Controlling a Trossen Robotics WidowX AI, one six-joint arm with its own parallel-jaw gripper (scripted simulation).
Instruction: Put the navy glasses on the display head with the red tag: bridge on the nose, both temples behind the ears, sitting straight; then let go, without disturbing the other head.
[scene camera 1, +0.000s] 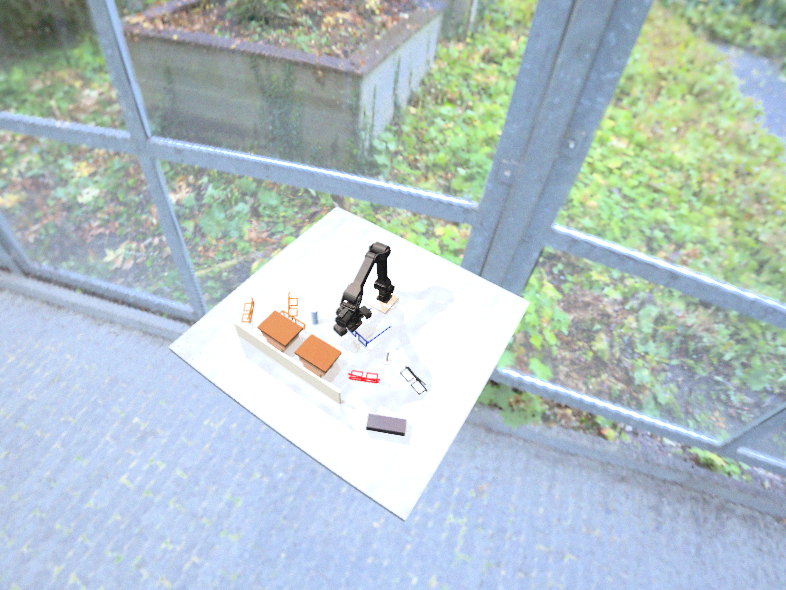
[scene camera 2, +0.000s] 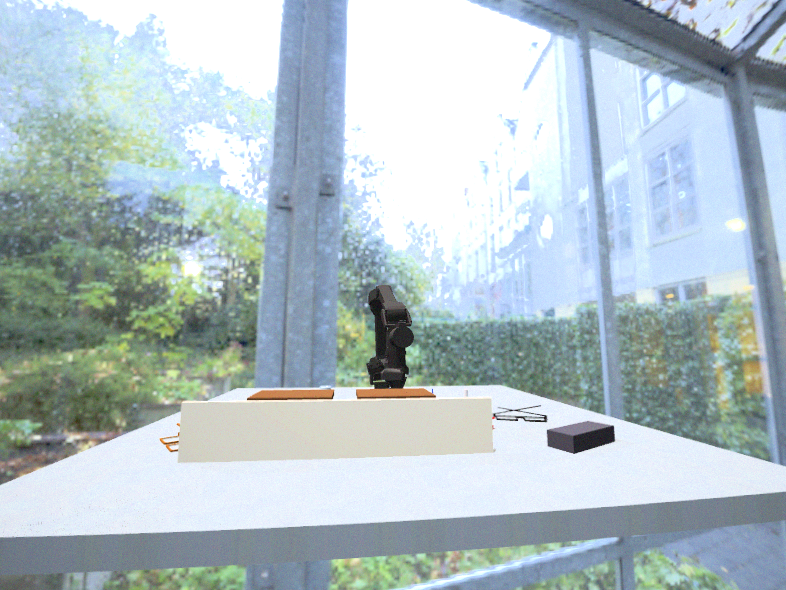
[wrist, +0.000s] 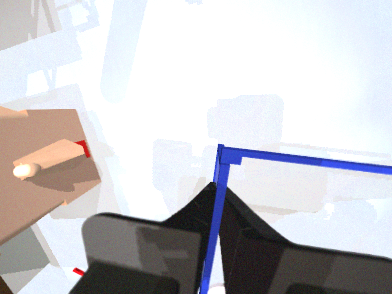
Observation:
In view: the gripper (scene camera 2: 396, 402), a dark box (scene camera 2: 579, 437), a display head (scene camera 1: 280, 332) and a display head (scene camera 1: 318, 357).
The gripper is seen too in the wrist view (wrist: 216, 188). The wrist view does not show the dark box: it is out of frame.

